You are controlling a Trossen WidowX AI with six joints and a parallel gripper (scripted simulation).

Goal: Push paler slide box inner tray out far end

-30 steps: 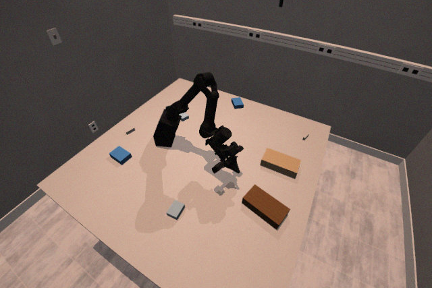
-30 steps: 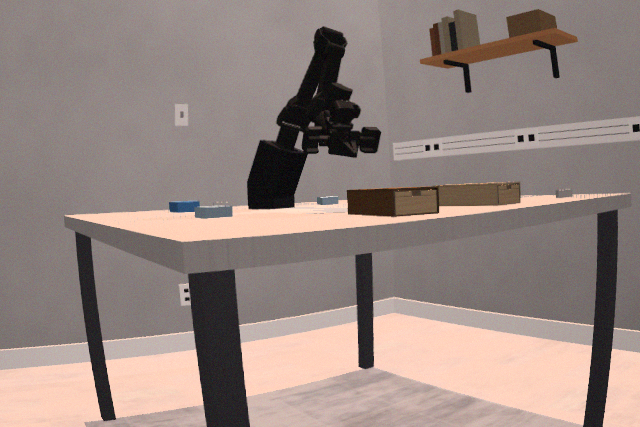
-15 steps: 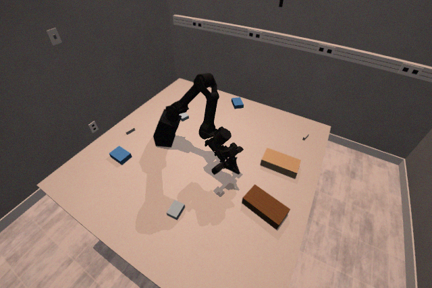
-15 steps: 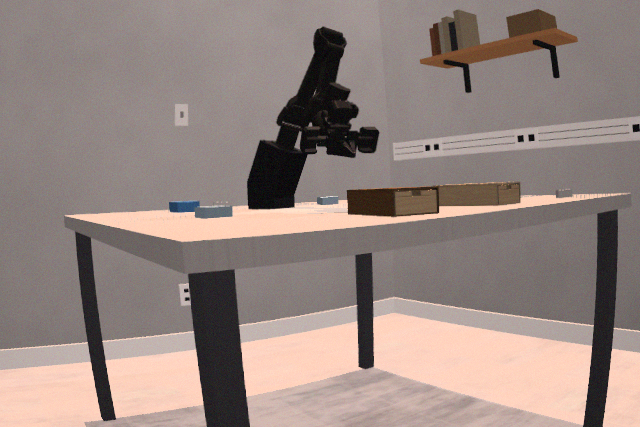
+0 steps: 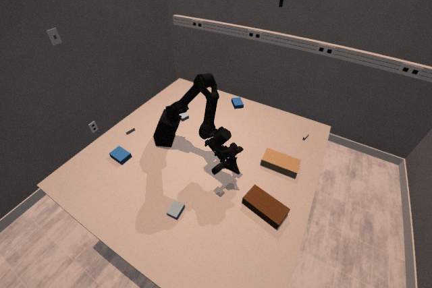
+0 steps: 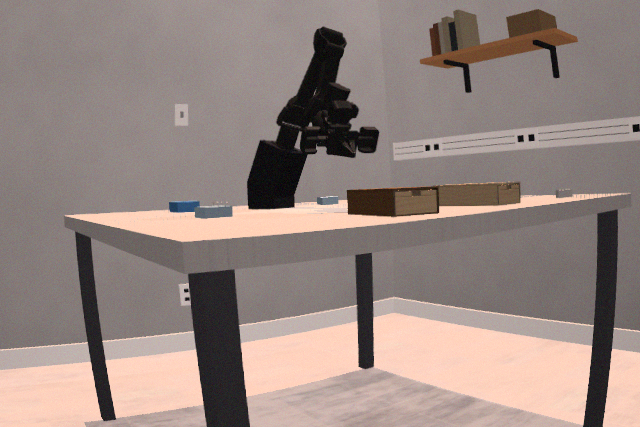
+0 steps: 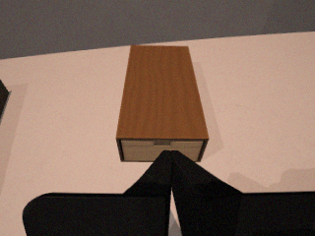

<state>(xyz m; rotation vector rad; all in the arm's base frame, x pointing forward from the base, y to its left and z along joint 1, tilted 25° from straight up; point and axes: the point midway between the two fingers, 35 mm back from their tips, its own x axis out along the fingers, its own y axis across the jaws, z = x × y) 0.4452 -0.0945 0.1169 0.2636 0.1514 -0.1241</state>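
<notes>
My hand is 26 cm to the right of the inner tray, 16 cm short of it and 12 cm above it.
</notes>
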